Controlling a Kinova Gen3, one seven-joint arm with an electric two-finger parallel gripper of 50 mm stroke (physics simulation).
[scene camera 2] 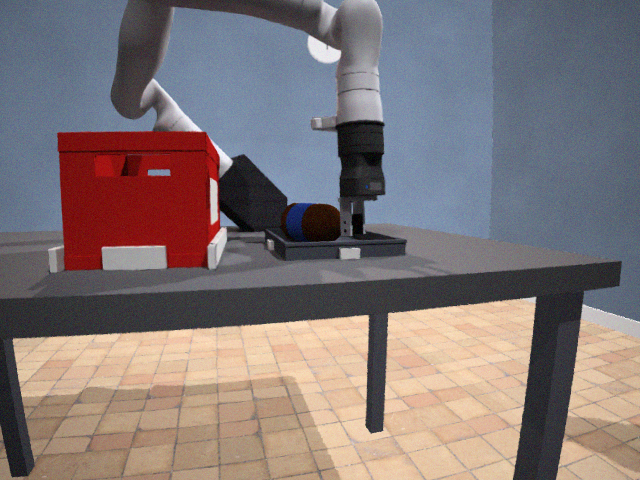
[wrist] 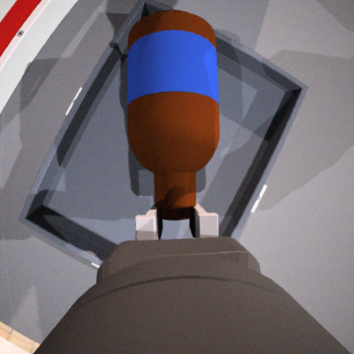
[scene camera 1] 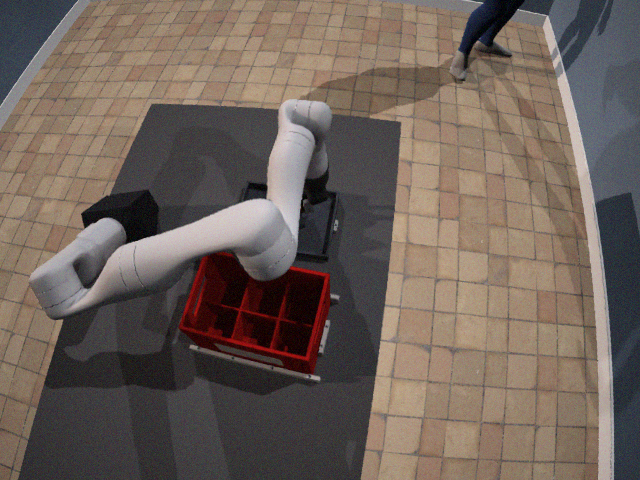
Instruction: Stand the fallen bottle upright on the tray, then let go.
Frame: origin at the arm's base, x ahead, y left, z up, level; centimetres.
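Seen in the pictures: gripper, fingertip midpoint: (scene camera 2: 353, 235) (scene camera 1: 307, 207); arm's base at its link origin: (scene camera 2: 220, 173) (scene camera 1: 109, 235).
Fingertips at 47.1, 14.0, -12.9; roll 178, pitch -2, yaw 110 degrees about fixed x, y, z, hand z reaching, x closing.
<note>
Pixels of each thing's top centre, then the offset from my fingertips to it, as dx, dy, dz.
- brown bottle with a blue band, top centre: (scene camera 2: 320, 203) -7.5, -2.7, +5.3
- dark tray at its top centre: (scene camera 2: 325, 233) (scene camera 1: 285, 216) -5.6, -2.6, -0.1
- red crate with compartments, top centre: (scene camera 2: 155, 145) (scene camera 1: 253, 301) -9.8, -30.9, +14.9
The brown bottle with a blue band (scene camera 2: 311, 222) (wrist: 173, 115) lies on its side in the dark tray (scene camera 2: 315, 251) (wrist: 282, 131) (scene camera 1: 332, 227). Its neck points toward my gripper in the wrist view. My gripper (scene camera 2: 352, 227) (wrist: 175, 215) points straight down over the tray and is shut on the bottle's neck end, one finger on each side of it. In the scene camera 2 view the fingers hide the neck. In the scene camera 1 view the arm hides the bottle's body, and the fingers are too small and dark to make out well.
A red crate with compartments (scene camera 1: 317, 330) (scene camera 2: 134, 206) stands on the table (scene camera 1: 289, 423) (scene camera 2: 289, 299) beside the tray, with pale strips (scene camera 1: 253, 363) (scene camera 2: 134, 257) around its base. A black block (scene camera 1: 124, 211) (scene camera 2: 250, 193) stands near the arm's base. A person's legs (scene camera 1: 478, 31) show on the floor beyond the table.
</note>
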